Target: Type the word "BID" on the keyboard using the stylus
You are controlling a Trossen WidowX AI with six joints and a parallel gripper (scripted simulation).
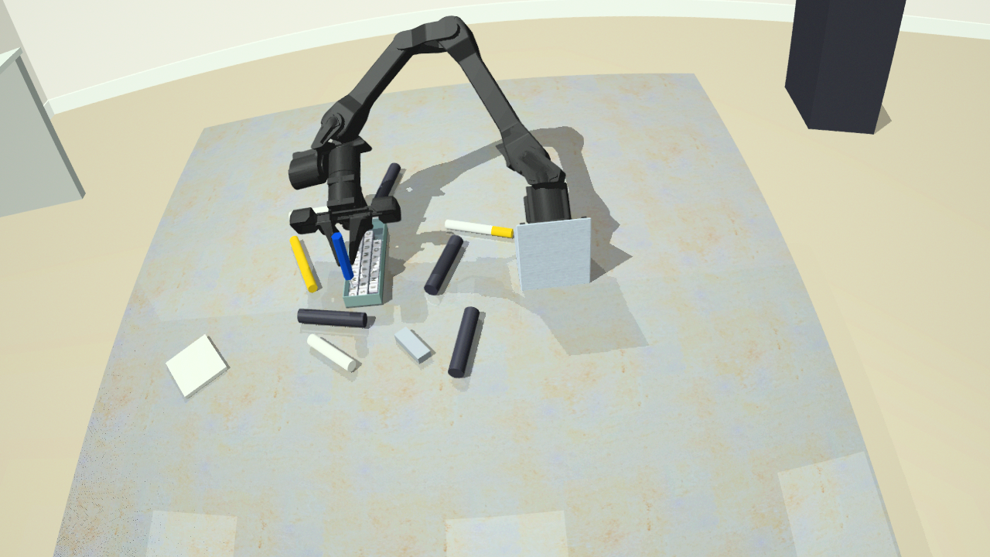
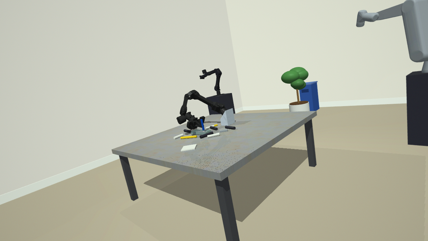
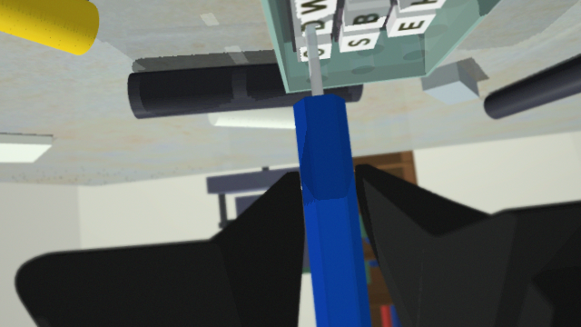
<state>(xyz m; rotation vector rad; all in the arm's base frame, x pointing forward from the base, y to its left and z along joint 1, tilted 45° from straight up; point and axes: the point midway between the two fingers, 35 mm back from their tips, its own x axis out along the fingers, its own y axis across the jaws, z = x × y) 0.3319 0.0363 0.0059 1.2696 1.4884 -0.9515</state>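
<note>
My gripper tip is 10 mm past the green keyboard tray, 60 mm to the left of it and 50 mm above it. The rest, counted from my gripper tip: grey stylus tip (50 mm below); then yellow cylinder (110 mm ahead, 70 mm to the right, 60 mm below); then blue stylus (10 mm below).
</note>
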